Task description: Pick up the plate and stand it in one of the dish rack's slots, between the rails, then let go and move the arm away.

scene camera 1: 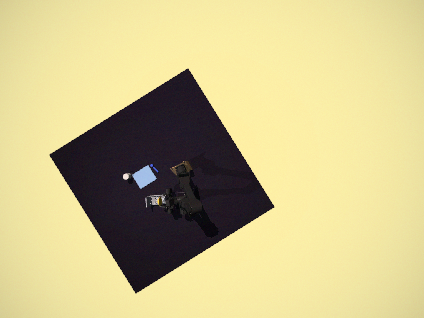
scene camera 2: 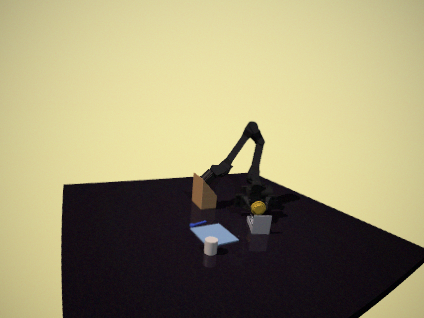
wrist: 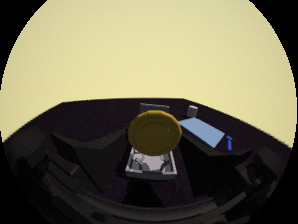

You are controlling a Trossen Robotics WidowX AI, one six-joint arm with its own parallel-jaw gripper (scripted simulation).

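Through the wrist view I see a yellow plate (wrist: 154, 133), and my gripper is holding it. That same view shows me a dish rack (wrist: 141, 166) as well.
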